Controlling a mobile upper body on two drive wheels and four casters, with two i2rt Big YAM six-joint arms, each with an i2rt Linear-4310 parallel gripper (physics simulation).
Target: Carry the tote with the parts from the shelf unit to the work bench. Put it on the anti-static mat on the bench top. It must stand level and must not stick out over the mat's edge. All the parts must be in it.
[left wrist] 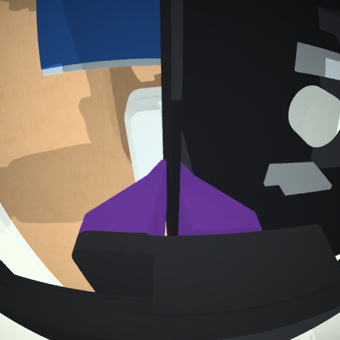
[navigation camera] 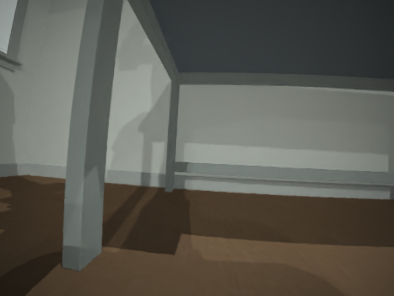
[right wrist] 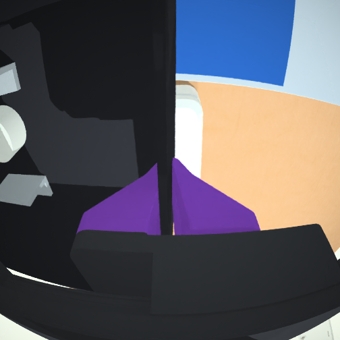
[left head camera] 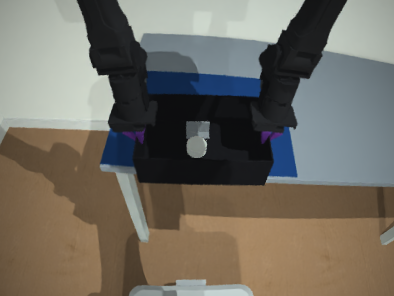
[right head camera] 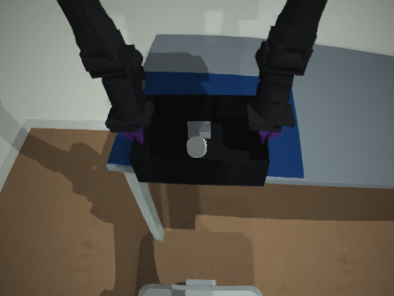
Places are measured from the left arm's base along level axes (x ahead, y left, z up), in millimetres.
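Pixels of known places: left gripper, between the fingertips: (left head camera: 140,141) (right head camera: 140,142); right gripper, between the fingertips: (left head camera: 263,142) (right head camera: 263,141).
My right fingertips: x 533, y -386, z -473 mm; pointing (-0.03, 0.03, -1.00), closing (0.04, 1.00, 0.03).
Behind a point stands the place of what it marks.
The black tote (left head camera: 203,149) hangs between my two grippers over the blue anti-static mat (left head camera: 203,84) @(x 943, y -267, z -646 mm) at the left end of the grey bench (left head camera: 334,121) @(x 775, y -755, z -648 mm). Its near wall shows in front of the bench's front edge in the head views. Inside lie a pale round part (left head camera: 196,147) @(x 536, y -223, z -500 mm), a grey block (left head camera: 197,129) @(x 602, y -228, z -510 mm), and a third grey piece seen in the left wrist view (left wrist: 297,177). My left gripper (left head camera: 136,136) @(x 533, y -90, z -476 mm) is shut on the tote's thin left wall (left wrist: 171,199). My right gripper (left head camera: 268,137) @(x 533, y -386, z -473 mm) is shut on the tote's right wall (right wrist: 165,199).
The bench's front left leg (left head camera: 133,204) @(x 598, y -1, z -948 mm) stands close ahead of my base (left head camera: 190,288) @(x 308, y -222, z -1160 mm); it also shows in the navigation view (navigation camera: 83,143) @(x 598, y -6, z -1172 mm). A low rail (navigation camera: 280,178) @(x 1317, y -748, z -1307 mm) runs under the bench at the back. A pale wall lies behind the bench.
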